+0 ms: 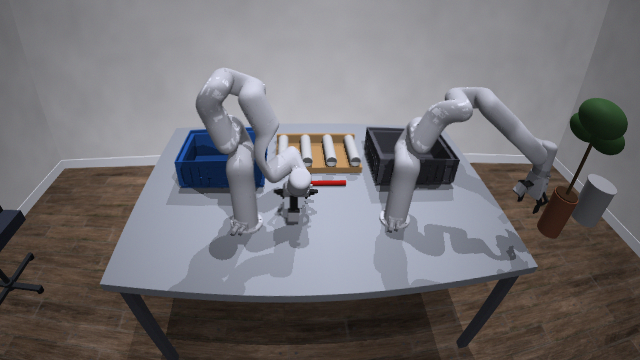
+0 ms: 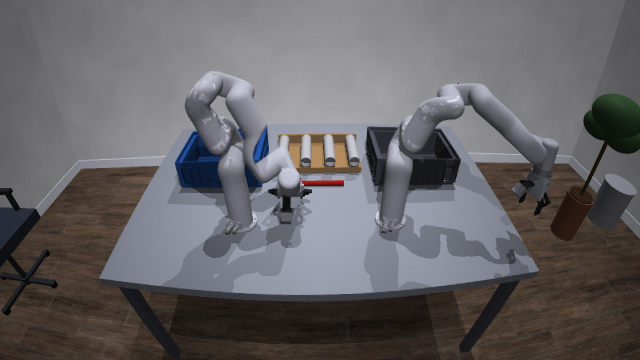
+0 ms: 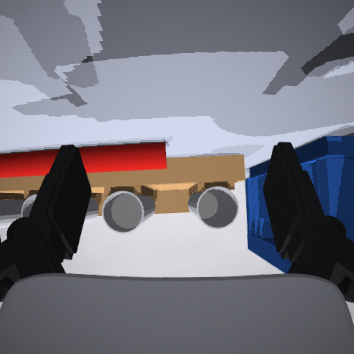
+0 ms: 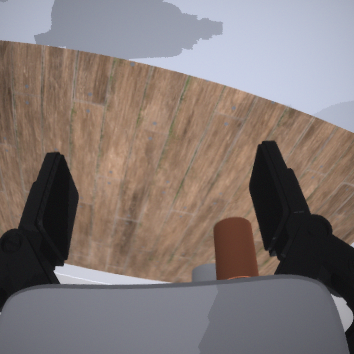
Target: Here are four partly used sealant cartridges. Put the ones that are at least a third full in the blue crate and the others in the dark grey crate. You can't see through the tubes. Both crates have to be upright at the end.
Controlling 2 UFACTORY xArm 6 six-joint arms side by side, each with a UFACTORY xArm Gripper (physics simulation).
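Frame: origin at the left arm's base, x ahead, y right, z down, level; centimetres.
Where they show: left gripper, fingertip midpoint: [image 3: 175, 165]; right gripper, fingertip midpoint: [image 1: 527, 206] [image 2: 528, 208] [image 4: 160, 168]; left arm's base, origin of the base link: [image 1: 246, 222] [image 2: 241, 222]; right arm's base, origin of the base link: [image 1: 394, 219] [image 2: 390, 219].
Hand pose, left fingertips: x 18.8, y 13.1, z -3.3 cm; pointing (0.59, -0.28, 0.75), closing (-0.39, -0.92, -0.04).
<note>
Things, the pixels of their top centre, and the offset from my left fingertips. "pt": a spot on its surface instead.
- tan tray, surface spot: [image 2: 340, 170] [image 1: 341, 170] pt dx +26.9, dy +13.2, dz +2.0 cm
- blue crate, middle of its top: [image 1: 222, 143] [image 2: 222, 143] dx +10.9, dy -39.3, dz -11.4 cm
- dark grey crate, middle of its top: [image 2: 413, 141] [image 1: 412, 142] dx +42.4, dy +43.9, dz -11.4 cm
- red rod, middle of its top: [image 3: 43, 174] [image 1: 320, 181] [image 2: 318, 181] dx +14.5, dy +6.9, dz +1.1 cm
Four white cartridges [image 1: 306, 150] [image 2: 329, 150] [image 3: 123, 211] lie side by side in the tan tray [image 1: 340, 170] [image 2: 340, 170]; their fill is hidden. The blue crate [image 1: 200, 172] [image 2: 200, 172] [image 3: 335, 180] stands upright at the tray's left, partly behind my left arm. The dark grey crate [image 1: 440, 172] [image 2: 440, 172] stands upright at its right, partly behind my right arm. My left gripper [image 1: 295, 192] [image 2: 290, 192] [image 3: 175, 165] is open and empty on the near side of the tray. My right gripper [image 1: 527, 201] [image 2: 530, 206] [image 4: 160, 168] is open and empty beyond the table's right edge.
A red rod [image 1: 330, 183] [image 2: 325, 183] [image 3: 125, 156] lies crosswise in front of the tray, close to my left gripper. A plant in a brown pot [image 1: 557, 212] [image 4: 235, 247] and a grey cylinder [image 1: 595, 200] [image 4: 203, 272] stand on the floor at the right.
</note>
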